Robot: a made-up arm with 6 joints. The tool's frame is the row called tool.
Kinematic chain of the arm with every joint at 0, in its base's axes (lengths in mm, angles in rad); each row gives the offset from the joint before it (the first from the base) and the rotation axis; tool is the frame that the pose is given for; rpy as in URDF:
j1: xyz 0 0 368.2 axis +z
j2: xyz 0 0 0 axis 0 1 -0.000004
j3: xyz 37.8 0 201 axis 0 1 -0.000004
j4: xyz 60.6 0 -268 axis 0 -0.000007 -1
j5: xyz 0 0 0 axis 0 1 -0.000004
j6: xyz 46.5 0 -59.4 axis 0 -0.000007 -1
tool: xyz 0 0 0 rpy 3.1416 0 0
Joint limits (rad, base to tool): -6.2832..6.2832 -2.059..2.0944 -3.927..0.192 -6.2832..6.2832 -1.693..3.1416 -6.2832..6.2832
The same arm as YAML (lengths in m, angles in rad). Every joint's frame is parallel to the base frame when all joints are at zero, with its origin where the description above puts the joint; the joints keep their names.
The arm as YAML. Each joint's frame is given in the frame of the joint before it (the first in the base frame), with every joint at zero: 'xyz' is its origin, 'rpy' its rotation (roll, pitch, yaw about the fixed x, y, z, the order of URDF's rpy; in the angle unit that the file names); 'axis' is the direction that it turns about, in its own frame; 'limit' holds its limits. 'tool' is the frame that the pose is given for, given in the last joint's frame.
units:
  length: m
  angle: rad
joints:
  - name: j1
    type: revolute
    origin:
      xyz: [0.0, 0.0, 0.3682]
      rpy: [0.0, 0.0, 0.0]
    axis: [0.0, 0.0, 1.0]
    limit:
      lower: -6.2832
      upper: 6.2832
  - name: j2
    type: revolute
    origin:
      xyz: [0.0, 0.0, 0.0]
      rpy: [0.0, 0.0, 0.0]
    axis: [0.0, 1.0, 0.0]
    limit:
      lower: -2.059
      upper: 2.0944
  - name: j3
    type: revolute
    origin:
      xyz: [0.0378, 0.0, 0.201]
      rpy: [0.0, 0.0, 0.0]
    axis: [0.0, 1.0, 0.0]
    limit:
      lower: -3.927
      upper: 0.192
  - name: j4
    type: revolute
    origin:
      xyz: [0.0606, 0.0, -0.268]
      rpy: [0.0, 0.0, 0.0]
    axis: [0.0, 0.0, -1.0]
    limit:
      lower: -6.2832
      upper: 6.2832
  - name: j5
    type: revolute
    origin:
      xyz: [0.0, 0.0, 0.0]
      rpy: [0.0, 0.0, 0.0]
    axis: [0.0, 1.0, 0.0]
    limit:
      lower: -1.693
      upper: 3.1416
  - name: j6
    type: revolute
    origin:
      xyz: [0.0465, 0.0, -0.0594]
      rpy: [0.0, 0.0, 0.0]
    axis: [0.0, 0.0, -1.0]
    limit:
      lower: -6.2832
      upper: 6.2832
tool:
  origin:
    xyz: [0.0, 0.0, 0.0]
    rpy: [-3.1416, 0.0, 0.0]

